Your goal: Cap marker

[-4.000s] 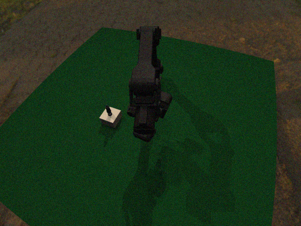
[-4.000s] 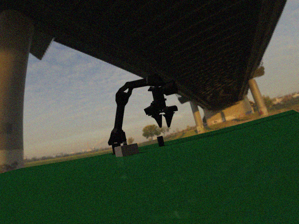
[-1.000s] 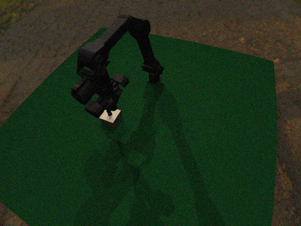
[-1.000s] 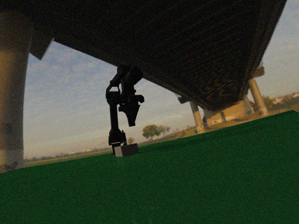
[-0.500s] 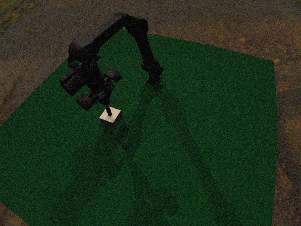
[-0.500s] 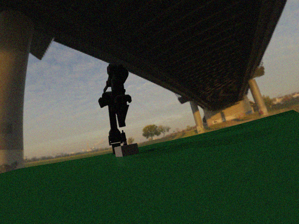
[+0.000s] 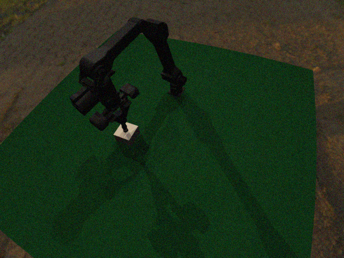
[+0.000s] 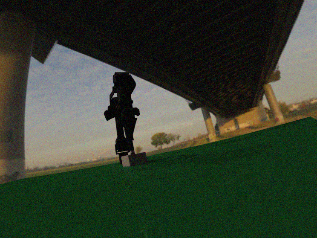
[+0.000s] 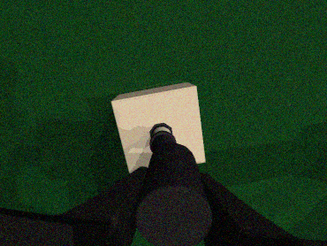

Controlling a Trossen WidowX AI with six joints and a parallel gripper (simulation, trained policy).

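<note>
My gripper tip is 9 cm above the pale holder block. The rest, counted from my gripper tip: dark cap: 1 cm above.
</note>
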